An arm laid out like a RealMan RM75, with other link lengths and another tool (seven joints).
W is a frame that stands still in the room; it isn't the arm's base.
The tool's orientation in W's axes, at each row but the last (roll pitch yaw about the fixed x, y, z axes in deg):
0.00 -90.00 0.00
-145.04 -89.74 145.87
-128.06 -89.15 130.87
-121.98 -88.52 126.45
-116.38 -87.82 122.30
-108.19 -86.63 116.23
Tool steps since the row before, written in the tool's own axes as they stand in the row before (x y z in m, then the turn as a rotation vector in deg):
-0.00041 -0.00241 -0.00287 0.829 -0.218 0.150
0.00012 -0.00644 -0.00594 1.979 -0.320 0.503
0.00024 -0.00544 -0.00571 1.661 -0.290 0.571
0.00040 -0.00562 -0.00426 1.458 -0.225 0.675
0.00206 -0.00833 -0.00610 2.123 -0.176 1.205
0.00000 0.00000 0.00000 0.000 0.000 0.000
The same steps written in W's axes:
0.00287 -0.00241 -0.00041 -0.150 -0.218 0.829
0.00603 -0.00635 0.00016 -0.506 -0.322 1.978
0.00597 -0.00515 0.00036 -0.572 -0.299 1.659
0.00468 -0.00526 0.00058 -0.678 -0.247 1.453
0.00688 -0.00758 0.00245 -1.223 -0.231 2.107
0.00000 0.00000 0.00000 0.000 0.000 0.000

